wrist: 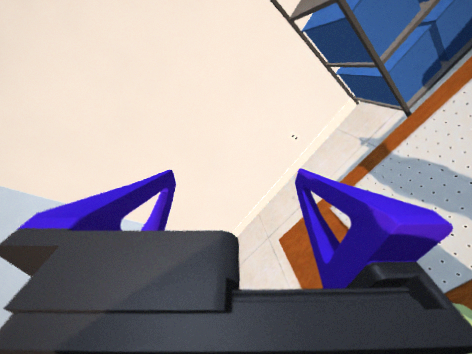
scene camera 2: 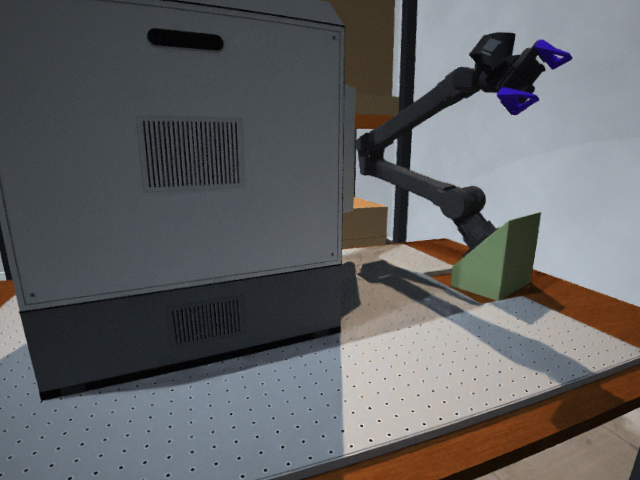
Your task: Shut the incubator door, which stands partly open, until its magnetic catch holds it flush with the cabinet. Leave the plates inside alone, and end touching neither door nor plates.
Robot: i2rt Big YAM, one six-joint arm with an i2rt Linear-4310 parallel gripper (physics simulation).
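Where they show: gripper, between the fingertips: (wrist: 235, 176) (scene camera 2: 554, 77); arm's base, origin of its link: (scene camera 2: 487, 245).
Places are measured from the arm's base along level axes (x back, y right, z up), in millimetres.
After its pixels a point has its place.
The incubator cabinet (scene camera 2: 284, 206) @(x -589, y -52, z 151 mm) stands at the left in the scene view, a large grey box on a dark base, with its vented side toward the camera. A narrow pale upright panel (scene camera 2: 349, 149) @(x -191, y 373, z 240 mm), which looks like part of the door, shows past the cabinet's right edge; how wide the door stands open is hidden. The plates inside do not show. My gripper (scene camera 2: 554, 77) @(x -79, y -163, z 379 mm) (wrist: 235, 176) @(x -79, y -163, z 379 mm) is open and empty, with its blue fingers spread wide. It is high up at the right, well apart from the cabinet and the pale panel, pointing away from them.
The cabinet stands on a perforated board (scene camera 2: 413, 382) @(x -471, y -238, z -93 mm) (wrist: 445, 135) @(x -359, y -287, z -93 mm) on a wooden table (scene camera 2: 465, 439) @(x -481, y -344, z -106 mm). A green wedge (scene camera 2: 480, 268) @(x -78, y -43, z -38 mm) stands at the arm's base. Cardboard boxes (scene camera 2: 367, 224) are behind the cabinet. A rack (wrist: 367, 42) with blue bins (wrist: 335, 40) stands beyond the table.
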